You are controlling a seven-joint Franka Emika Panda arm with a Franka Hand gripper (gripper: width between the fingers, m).
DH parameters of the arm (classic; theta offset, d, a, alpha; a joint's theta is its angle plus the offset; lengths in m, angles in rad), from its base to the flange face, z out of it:
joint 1: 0 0.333 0 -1.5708
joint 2: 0 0 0 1.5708
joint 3: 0 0.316 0.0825 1.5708
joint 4: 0 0 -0.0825 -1.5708
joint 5: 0 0.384 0 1.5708
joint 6: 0 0 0.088 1.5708
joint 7: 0 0.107 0 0
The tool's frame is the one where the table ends.
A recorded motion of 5 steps. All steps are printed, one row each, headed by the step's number.
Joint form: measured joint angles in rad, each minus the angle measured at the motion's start. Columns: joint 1, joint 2, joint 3, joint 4, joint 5, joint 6, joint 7.
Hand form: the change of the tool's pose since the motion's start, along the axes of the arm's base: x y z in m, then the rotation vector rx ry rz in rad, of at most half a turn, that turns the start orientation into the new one. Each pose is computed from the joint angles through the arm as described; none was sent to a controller.
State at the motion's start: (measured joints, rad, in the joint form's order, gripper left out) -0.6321 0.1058 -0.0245 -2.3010 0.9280 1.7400 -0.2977
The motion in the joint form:
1: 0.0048 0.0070 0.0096 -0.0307 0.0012 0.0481 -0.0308
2: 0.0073 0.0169 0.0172 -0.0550 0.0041 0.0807 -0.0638
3: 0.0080 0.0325 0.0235 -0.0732 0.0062 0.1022 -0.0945
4: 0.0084 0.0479 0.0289 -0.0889 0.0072 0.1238 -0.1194
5: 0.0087 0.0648 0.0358 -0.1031 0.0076 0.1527 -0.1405
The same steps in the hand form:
1: -0.0040 0.0062 -0.0149 -0.0233 -0.0016 0.0046
2: -0.0081 0.0117 -0.0281 -0.0359 -0.0060 0.0139
3: -0.0123 0.0163 -0.0415 -0.0395 -0.0070 0.0257
4: -0.0164 0.0201 -0.0537 -0.0443 -0.0049 0.0345
5: -0.0200 0.0234 -0.0661 -0.0549 0.0000 0.0405

